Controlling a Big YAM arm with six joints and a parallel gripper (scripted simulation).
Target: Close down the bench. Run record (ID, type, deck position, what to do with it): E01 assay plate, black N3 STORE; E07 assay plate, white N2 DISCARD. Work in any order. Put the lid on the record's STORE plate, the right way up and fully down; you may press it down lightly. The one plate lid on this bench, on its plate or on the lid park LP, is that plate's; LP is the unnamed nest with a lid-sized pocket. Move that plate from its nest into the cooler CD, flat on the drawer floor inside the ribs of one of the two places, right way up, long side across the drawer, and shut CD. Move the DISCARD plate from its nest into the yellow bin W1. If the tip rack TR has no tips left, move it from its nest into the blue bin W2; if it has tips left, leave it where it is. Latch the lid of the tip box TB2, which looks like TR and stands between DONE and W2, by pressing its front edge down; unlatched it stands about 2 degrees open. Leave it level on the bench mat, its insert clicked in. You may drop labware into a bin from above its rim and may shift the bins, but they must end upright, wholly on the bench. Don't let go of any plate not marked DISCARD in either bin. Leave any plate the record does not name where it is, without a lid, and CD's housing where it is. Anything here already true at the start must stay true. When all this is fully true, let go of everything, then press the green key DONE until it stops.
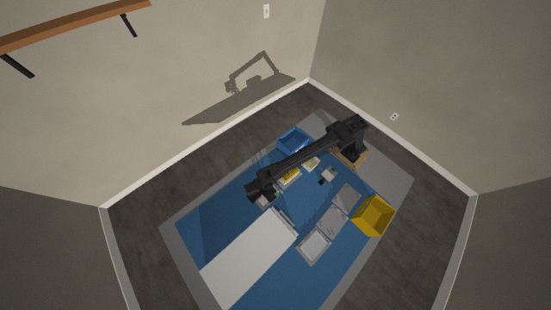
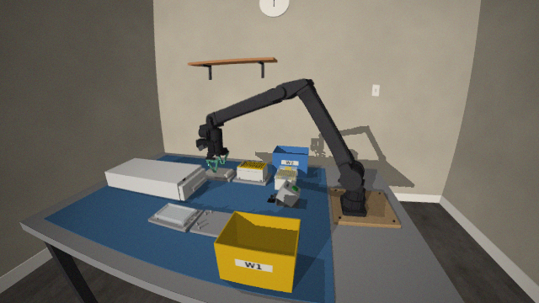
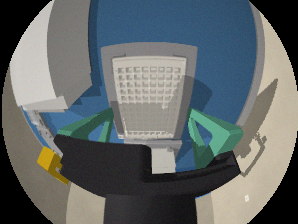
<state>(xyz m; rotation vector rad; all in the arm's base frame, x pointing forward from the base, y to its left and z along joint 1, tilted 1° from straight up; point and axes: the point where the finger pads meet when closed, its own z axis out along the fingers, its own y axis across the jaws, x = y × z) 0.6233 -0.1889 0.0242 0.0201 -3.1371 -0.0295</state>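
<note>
Right now the white plate is 20 mm below my hand. The rest, counted from my hand: grey plate lid: 190 mm to the left, 110 mm ahead, 20 mm below; then tip rack TR: 180 mm behind, 10 mm to the right, 10 mm above; then black plate: 180 mm to the left, 110 mm ahead, 20 mm below.
</note>
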